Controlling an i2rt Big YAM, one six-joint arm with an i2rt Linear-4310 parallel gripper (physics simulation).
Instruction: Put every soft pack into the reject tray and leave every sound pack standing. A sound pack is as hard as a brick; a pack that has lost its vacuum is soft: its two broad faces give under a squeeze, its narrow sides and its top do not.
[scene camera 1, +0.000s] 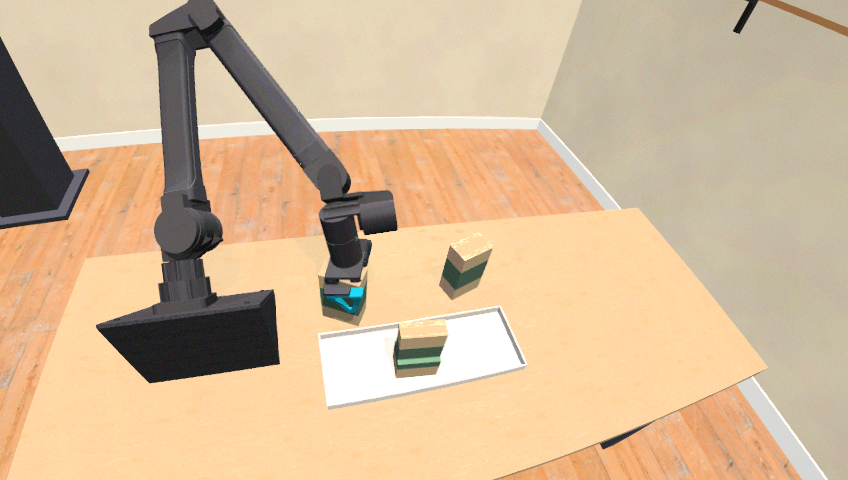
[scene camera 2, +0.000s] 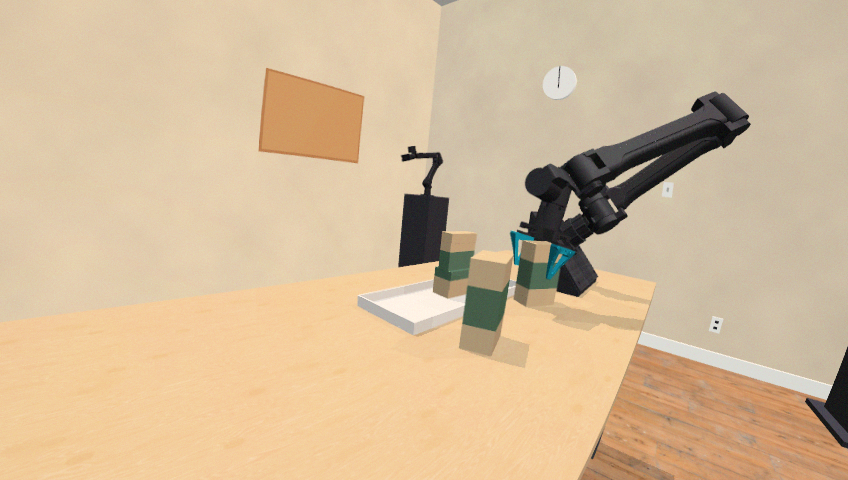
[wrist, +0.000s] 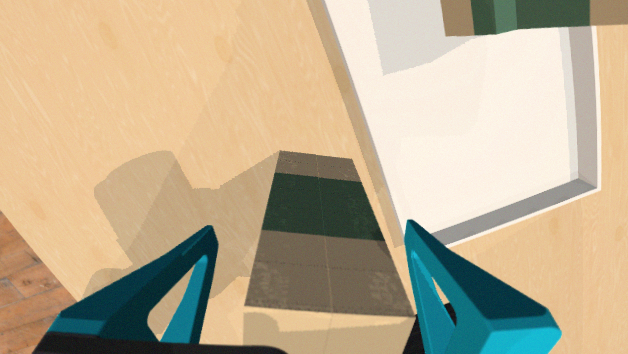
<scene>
my gripper: scene camera 1 356, 293; scene camera 2; wrist
white reject tray: scene camera 1; scene camera 2 414, 308; wrist
same spot on my gripper: (wrist: 486, 307) = (scene camera 2: 514, 235)
same spot on white reject tray: (wrist: 471, 134) = (scene camera 1: 358, 363)
</scene>
